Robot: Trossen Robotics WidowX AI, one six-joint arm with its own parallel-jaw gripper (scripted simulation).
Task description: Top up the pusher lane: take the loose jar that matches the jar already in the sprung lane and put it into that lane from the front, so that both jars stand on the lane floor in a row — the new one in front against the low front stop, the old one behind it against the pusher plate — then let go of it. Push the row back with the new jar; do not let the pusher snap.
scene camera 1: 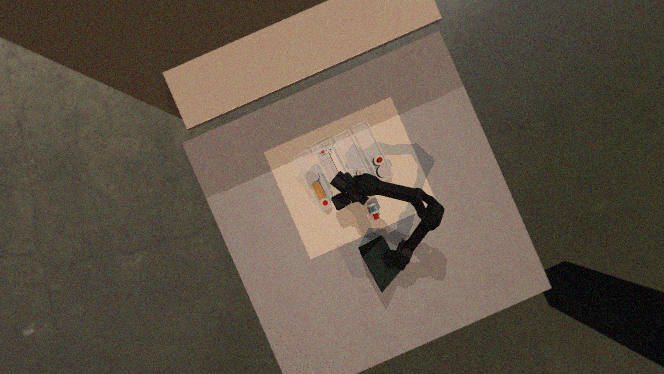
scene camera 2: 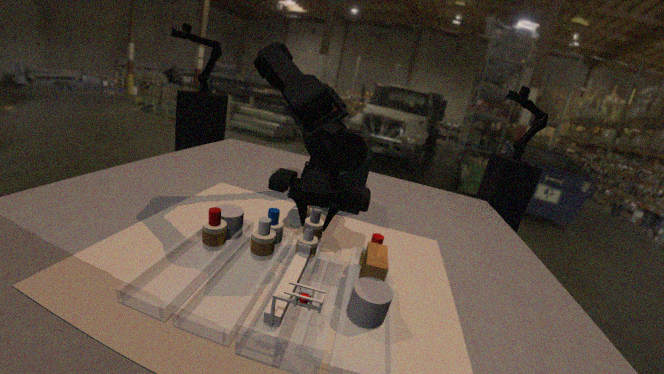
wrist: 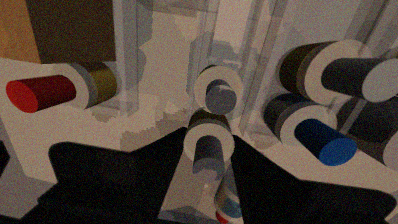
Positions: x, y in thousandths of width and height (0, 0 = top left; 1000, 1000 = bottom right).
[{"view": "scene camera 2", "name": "my gripper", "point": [472, 611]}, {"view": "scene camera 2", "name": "orange box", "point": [566, 705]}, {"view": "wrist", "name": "my gripper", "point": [524, 605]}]
